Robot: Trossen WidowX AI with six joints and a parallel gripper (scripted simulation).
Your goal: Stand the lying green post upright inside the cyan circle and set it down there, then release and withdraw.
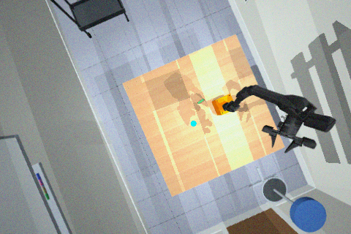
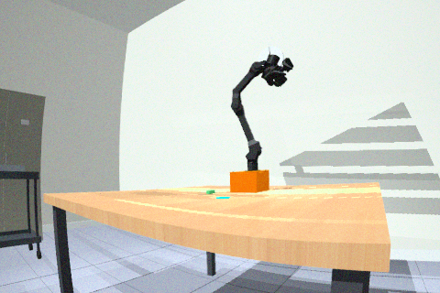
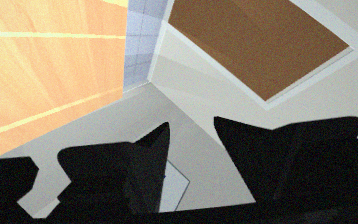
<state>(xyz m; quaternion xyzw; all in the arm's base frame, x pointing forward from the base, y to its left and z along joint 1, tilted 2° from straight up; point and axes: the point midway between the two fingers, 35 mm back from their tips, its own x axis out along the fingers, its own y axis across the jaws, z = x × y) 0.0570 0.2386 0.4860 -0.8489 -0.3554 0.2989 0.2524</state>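
The green post is 7 cm ahead of my gripper tip, 42 cm to the right of it and 58 cm below it. The rest, counted from my gripper tip: cyan circle: 25 cm ahead, 25 cm to the right, 59 cm below.
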